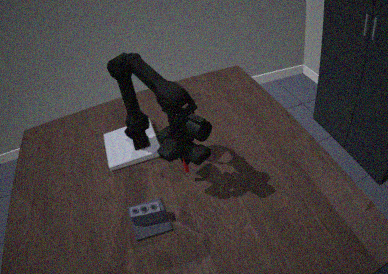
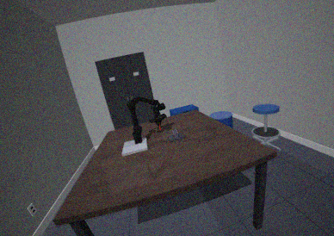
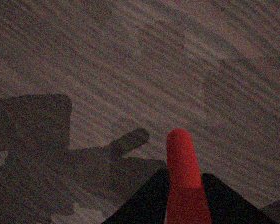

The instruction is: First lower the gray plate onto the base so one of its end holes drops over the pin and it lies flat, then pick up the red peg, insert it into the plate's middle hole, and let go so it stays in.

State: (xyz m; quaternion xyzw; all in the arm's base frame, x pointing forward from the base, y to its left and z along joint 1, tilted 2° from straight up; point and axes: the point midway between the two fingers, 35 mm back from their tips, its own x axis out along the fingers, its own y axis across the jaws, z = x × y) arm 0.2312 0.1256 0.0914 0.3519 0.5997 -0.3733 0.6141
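My gripper tip is 120 mm short of the gray plate, 180 mm to the left of it and 40 mm above it. The rest, counted from my gripper tip: gray base: 120 mm ahead, 160 mm to the right, 70 mm below; then red peg: right at my gripper tip.
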